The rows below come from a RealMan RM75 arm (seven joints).
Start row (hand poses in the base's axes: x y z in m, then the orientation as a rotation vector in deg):
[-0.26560, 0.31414, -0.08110, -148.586, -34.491, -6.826]
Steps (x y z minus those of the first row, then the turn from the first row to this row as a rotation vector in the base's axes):
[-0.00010, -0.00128, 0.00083, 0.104, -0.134, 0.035]
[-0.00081, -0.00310, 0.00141, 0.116, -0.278, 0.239]
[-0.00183, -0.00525, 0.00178, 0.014, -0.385, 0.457]
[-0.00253, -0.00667, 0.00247, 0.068, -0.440, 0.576]
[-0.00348, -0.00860, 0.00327, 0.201, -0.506, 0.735]
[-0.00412, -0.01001, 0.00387, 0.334, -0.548, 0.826]
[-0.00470, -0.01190, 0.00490, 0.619, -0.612, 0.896]
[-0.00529, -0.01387, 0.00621, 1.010, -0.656, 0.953]
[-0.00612, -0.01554, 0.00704, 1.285, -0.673, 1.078]
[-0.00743, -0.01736, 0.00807, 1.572, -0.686, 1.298]
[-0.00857, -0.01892, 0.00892, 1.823, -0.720, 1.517]
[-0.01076, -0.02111, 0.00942, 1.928, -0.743, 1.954]
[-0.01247, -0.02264, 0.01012, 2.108, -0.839, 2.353]
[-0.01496, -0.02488, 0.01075, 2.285, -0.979, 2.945]
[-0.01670, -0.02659, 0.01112, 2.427, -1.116, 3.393]
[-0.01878, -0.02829, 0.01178, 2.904, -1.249, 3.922]
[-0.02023, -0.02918, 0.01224, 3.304, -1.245, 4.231]
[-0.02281, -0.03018, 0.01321, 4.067, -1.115, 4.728]
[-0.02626, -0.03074, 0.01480, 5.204, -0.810, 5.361]
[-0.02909, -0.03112, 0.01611, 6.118, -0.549, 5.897]
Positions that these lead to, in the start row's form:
[-0.26570, 0.31286, -0.08027, -148.486, -34.562, -7.017]
[-0.26641, 0.31104, -0.07969, -148.419, -34.874, -7.142]
[-0.26743, 0.30889, -0.07932, -148.454, -35.215, -7.183]
[-0.26813, 0.30747, -0.07863, -148.367, -35.377, -7.231]
[-0.26908, 0.30554, -0.07783, -148.190, -35.577, -7.301]
[-0.26972, 0.30413, -0.07723, -148.035, -35.681, -7.362]
[-0.27030, 0.30224, -0.07620, -147.742, -35.732, -7.499]
[-0.27089, 0.30027, -0.07489, -147.349, -35.737, -7.642]
[-0.27172, 0.29860, -0.07406, -147.043, -35.844, -7.697]
[-0.27303, 0.29678, -0.07303, -146.693, -36.069, -7.718]
[-0.27417, 0.29522, -0.07218, -146.379, -36.306, -7.758]
[-0.27636, 0.29303, -0.07168, -146.129, -36.848, -7.674]
[-0.27807, 0.29150, -0.07098, -145.825, -37.351, -7.717]
[-0.28056, 0.28926, -0.07035, -145.456, -38.113, -7.753]
[-0.28230, 0.28755, -0.06998, -145.170, -38.698, -7.823]
[-0.28438, 0.28585, -0.06932, -144.530, -39.305, -7.948]
[-0.28583, 0.28496, -0.06886, -144.033, -39.601, -7.948]
[-0.28841, 0.28396, -0.06789, -143.109, -40.001, -7.821]
[-0.29186, 0.28340, -0.06630, -141.763, -40.415, -7.524]
[-0.29469, 0.28302, -0.06499, -140.668, -40.770, -7.259]

